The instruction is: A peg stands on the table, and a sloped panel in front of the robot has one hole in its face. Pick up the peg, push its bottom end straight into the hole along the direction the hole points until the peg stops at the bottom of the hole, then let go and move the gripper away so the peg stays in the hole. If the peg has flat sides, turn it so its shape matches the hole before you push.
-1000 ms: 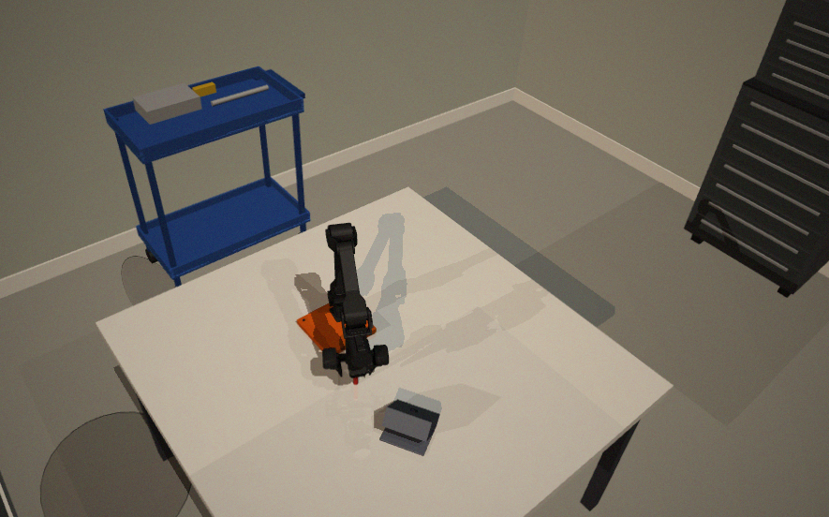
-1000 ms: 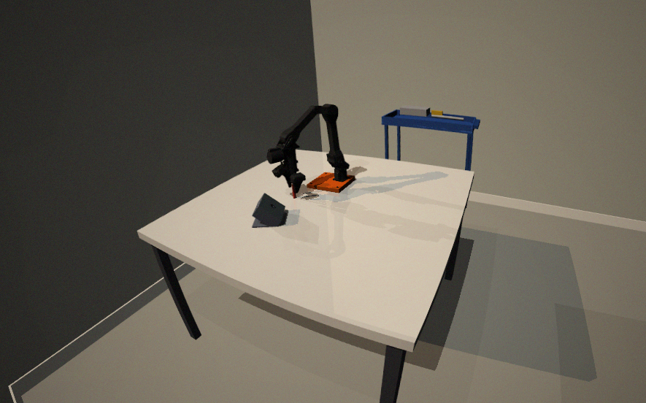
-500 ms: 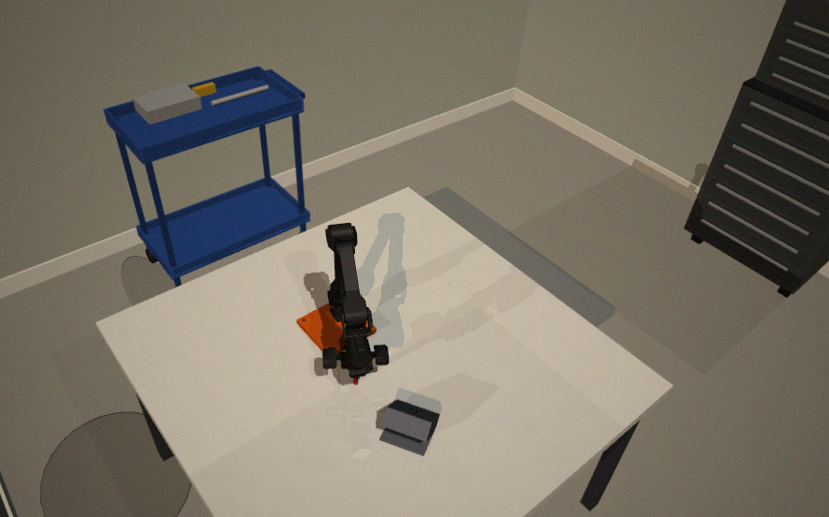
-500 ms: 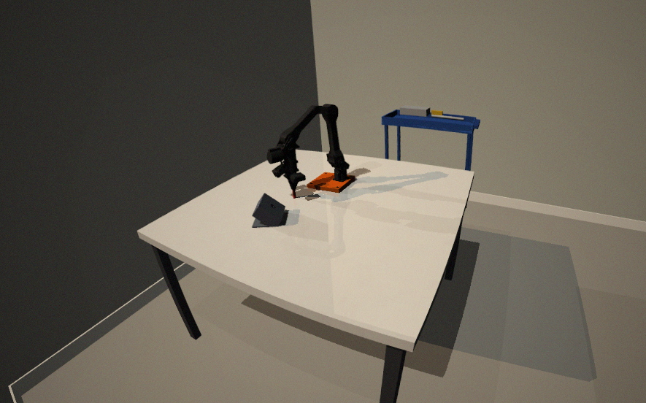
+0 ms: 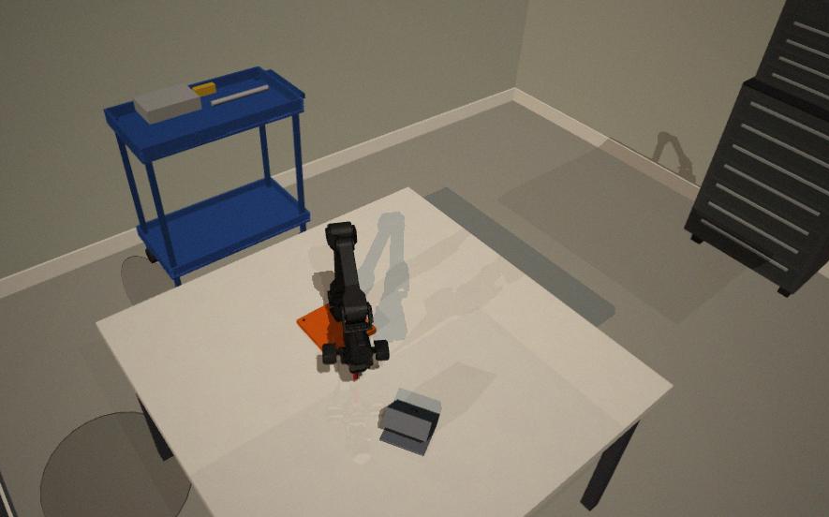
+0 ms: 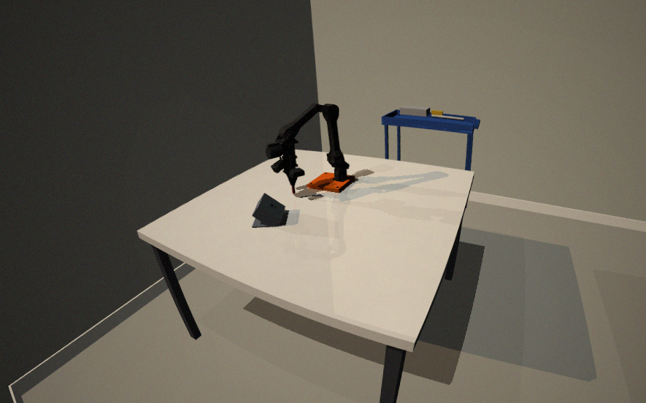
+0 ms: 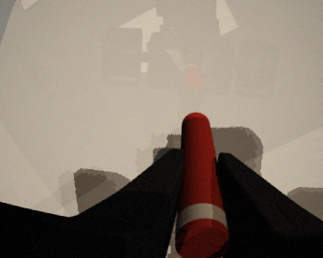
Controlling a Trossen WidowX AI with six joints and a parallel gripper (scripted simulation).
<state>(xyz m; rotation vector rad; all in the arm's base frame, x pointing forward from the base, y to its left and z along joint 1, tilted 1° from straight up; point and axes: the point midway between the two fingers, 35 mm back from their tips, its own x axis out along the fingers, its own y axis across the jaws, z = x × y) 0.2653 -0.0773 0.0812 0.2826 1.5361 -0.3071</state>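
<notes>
My gripper tip is now 210 mm short of the dark grey sloped panel, 70 mm to the right of it and 20 mm above it.
</notes>
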